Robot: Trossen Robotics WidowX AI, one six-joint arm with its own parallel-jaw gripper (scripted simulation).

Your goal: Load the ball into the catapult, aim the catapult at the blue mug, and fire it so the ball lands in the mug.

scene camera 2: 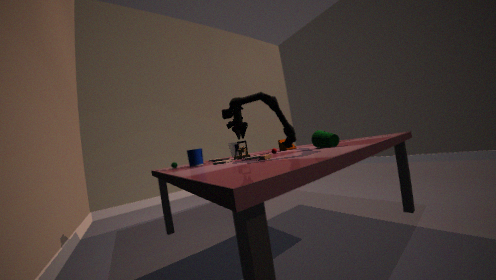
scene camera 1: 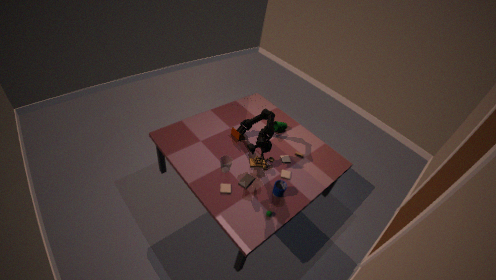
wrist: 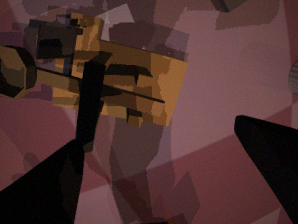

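Note:
A catapult is part of the scene, and the gripper is open and holds nothing.

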